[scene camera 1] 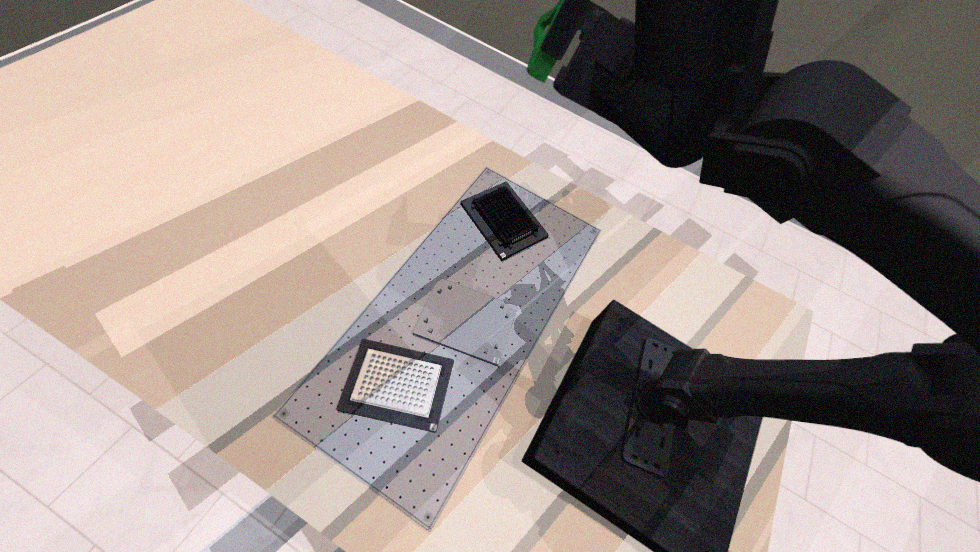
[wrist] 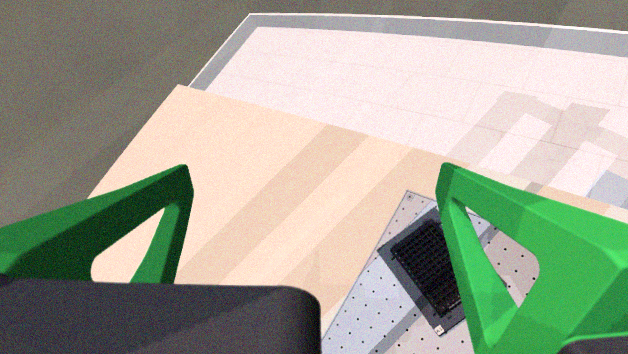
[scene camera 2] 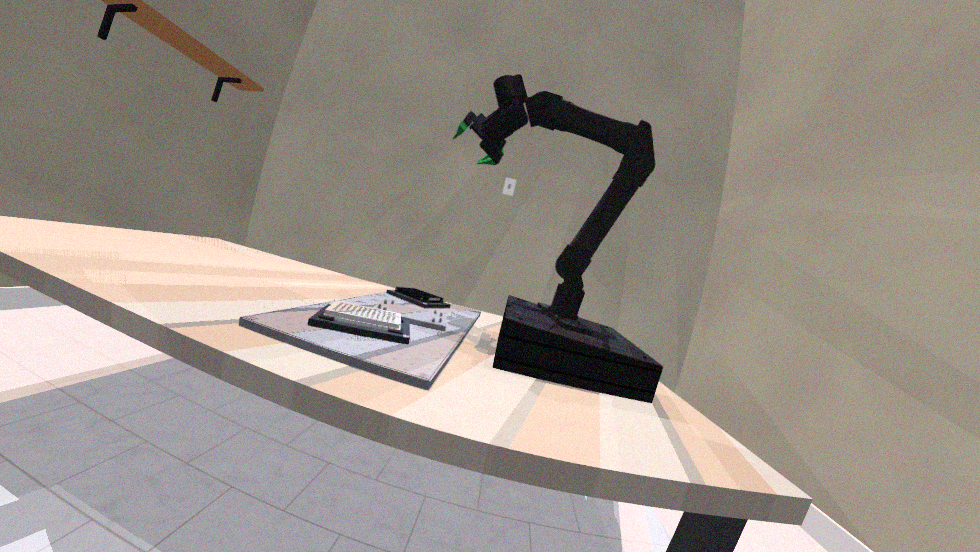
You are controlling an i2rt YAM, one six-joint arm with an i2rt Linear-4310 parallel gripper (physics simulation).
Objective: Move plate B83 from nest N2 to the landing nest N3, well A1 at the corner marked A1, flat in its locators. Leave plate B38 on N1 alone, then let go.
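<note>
A white well plate [scene camera 1: 396,382] [scene camera 2: 363,315] lies in a dark nest [scene camera 1: 443,394] with a pale corner mark. A black well plate [scene camera 1: 506,213] [scene camera 2: 419,296] [wrist: 425,270] lies in another dark nest at the board's far end; a finger partly covers it in the wrist view. Between them, a grey nest [scene camera 1: 462,329] with small upright locators holds no plate. Its pale mark is at the corner toward the robot base. I cannot read plate or nest labels, so which plate is B83 is unclear. My gripper [scene camera 2: 467,150] [wrist: 314,177] is open and empty, high above the board.
The perforated board [scene camera 1: 411,452] [scene camera 2: 411,370] [wrist: 360,300] carries all three nests on the wooden table [scene camera 1: 205,171]. The black robot base [scene camera 1: 582,438] [scene camera 2: 576,356] stands beside it. A wall shelf [scene camera 2: 185,42] is at upper left in scene camera 2.
</note>
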